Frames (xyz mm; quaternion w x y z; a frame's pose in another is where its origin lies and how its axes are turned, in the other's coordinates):
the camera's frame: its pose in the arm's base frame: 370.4 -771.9 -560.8 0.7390 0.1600 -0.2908 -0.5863
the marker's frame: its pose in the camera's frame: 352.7 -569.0 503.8 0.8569 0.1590 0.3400 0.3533
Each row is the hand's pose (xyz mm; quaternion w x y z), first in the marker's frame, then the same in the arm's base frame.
Working: the marker's frame: its pose in the arm's base frame: -330.2 -1206.4 -411.2 0.9138 0.3512 -0.1477 -0.1407

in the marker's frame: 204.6 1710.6 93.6 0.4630 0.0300 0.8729 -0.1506
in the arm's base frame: 85.3 -115.5 859.3 0.5203 0.3351 0.7780 0.1082
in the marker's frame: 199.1 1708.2 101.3 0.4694 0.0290 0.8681 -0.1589
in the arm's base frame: 77.0 -119.8 862.2 0.5246 0.3369 0.7757 0.0979
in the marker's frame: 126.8 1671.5 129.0 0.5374 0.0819 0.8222 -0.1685
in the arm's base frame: -5.1 -136.6 844.4 0.5601 0.4041 0.7197 0.0713
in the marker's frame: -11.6 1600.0 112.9 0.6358 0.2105 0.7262 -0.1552
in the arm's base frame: -137.0 -128.0 760.5 0.5925 0.5407 0.5946 0.0549
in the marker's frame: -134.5 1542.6 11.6 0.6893 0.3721 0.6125 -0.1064
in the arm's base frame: -221.2 -63.8 628.3 0.5747 0.6840 0.4429 0.0759
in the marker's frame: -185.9 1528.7 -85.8 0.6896 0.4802 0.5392 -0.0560
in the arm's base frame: -234.5 3.3 540.9 0.5333 0.7651 0.3430 0.1121
